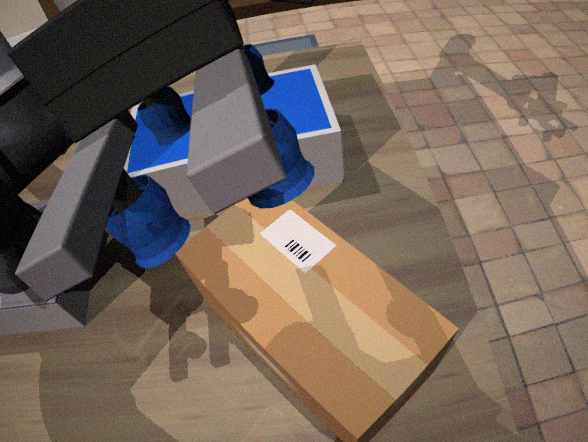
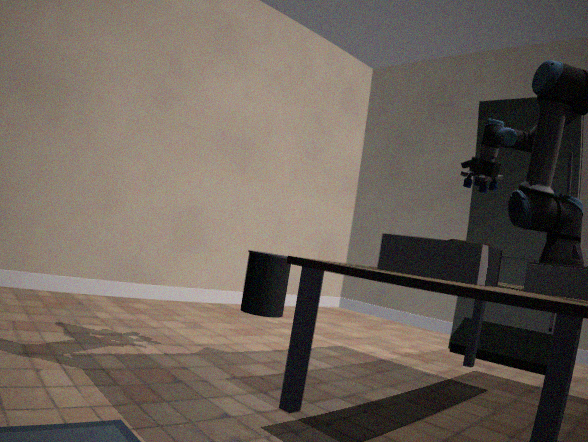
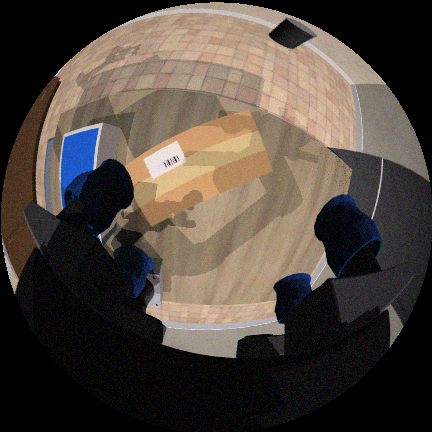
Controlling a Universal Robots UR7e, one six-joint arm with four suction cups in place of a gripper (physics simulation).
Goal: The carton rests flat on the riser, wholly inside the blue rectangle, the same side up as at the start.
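Frame: origin at the arm's base, x ahead, y left, z up, level; centimetres.
Seen in the pictures: end effector, tool point: [image 2: 479, 188] [image 3: 217, 248]; arm's base, origin of the base link: [image 1: 23, 253] [image 2: 560, 266].
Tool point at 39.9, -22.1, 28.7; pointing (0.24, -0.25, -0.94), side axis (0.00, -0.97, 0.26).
Offsets run from my tool point to a thing's middle, as dx, dy, dz. "*": to the spot under its first point.
The tan carton @(+3.6, +1.3, -30.7) [image 1: 280, 320] [image 3: 240, 162] lies flat on the table, off the riser, with its taped face and white barcode label up. It sits slantwise, one end close to the side of the grey riser @(-2.0, +38.5, -32.1) [image 1: 322, 160] [image 3: 111, 142]; whether they touch is unclear. The blue rectangle @(-2.0, +38.5, -26.1) [image 1: 302, 100] [image 3: 80, 155], edged in white, is on the riser's top with no carton on it; cups and arms hide part of it. My gripper [image 1: 215, 145] [image 2: 481, 184] [image 3: 220, 245] hangs well above the table, its four blue cups apart from the carton and holding nothing: open.
The wooden table [image 2: 400, 280] [image 3: 235, 270] carries the riser and carton. A dark bin [image 2: 265, 285] [image 3: 291, 34] stands on the tiled floor beyond it. A dark grey block @(* -1.0, +48.5, -32.2) [image 2: 425, 257] shows behind the table. A brown surface [image 3: 20, 175] is beyond the riser.
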